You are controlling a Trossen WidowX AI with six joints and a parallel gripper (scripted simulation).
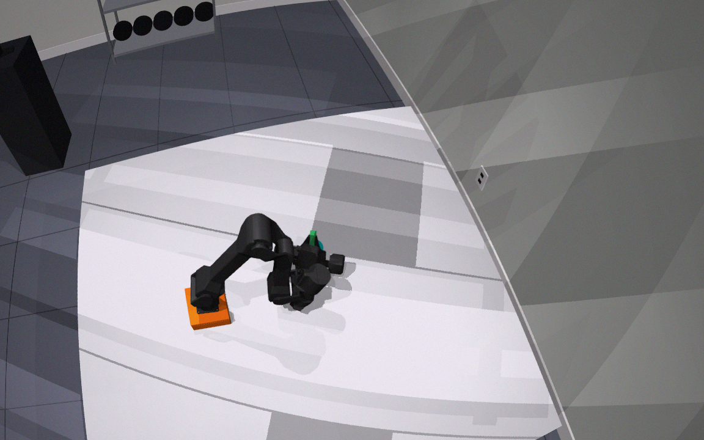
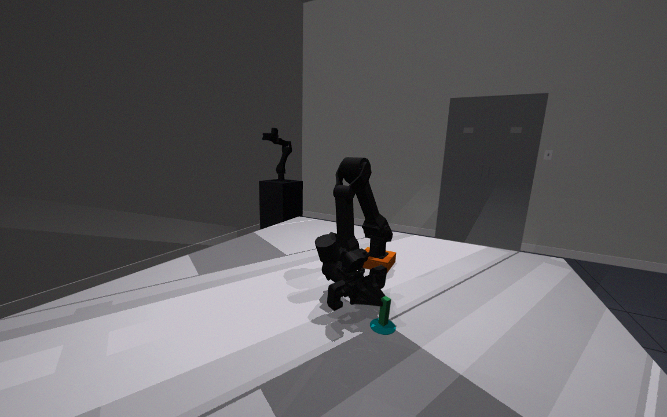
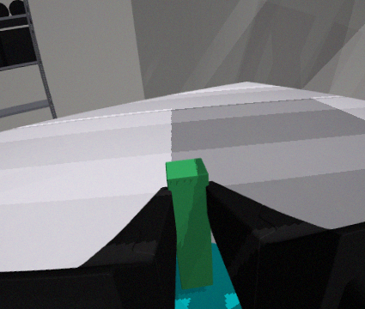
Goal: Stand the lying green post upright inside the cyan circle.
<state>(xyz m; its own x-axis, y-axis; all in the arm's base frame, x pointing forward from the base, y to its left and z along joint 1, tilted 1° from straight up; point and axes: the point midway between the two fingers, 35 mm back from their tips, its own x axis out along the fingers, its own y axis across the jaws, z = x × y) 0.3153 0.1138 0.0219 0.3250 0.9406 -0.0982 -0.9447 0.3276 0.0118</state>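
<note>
My gripper tip is 6 cm above the cyan circle. The rest, counted from my gripper tip: green post: 2 cm below.
</note>
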